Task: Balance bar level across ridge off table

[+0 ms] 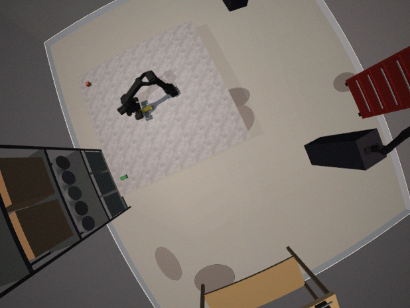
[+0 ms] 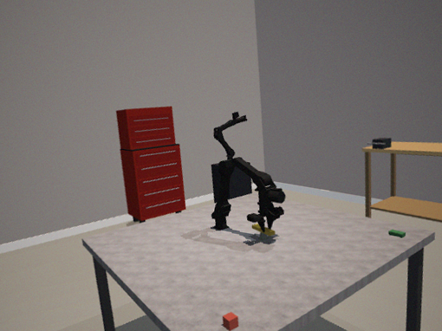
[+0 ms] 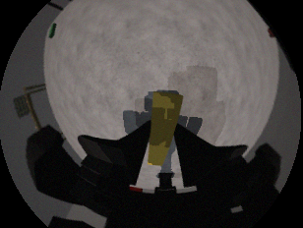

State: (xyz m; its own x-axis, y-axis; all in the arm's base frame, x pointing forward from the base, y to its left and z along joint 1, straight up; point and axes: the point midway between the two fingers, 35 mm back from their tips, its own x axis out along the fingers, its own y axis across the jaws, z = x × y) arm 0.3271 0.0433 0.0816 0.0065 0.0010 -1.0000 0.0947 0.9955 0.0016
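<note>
My gripper tip is 30 mm past the yellow bar. The rest, counted from my gripper tip: small red cube (540 mm to the right, 410 mm ahead, 30 mm below); then small green block (460 mm to the left, 410 mm ahead, 40 mm below).
</note>
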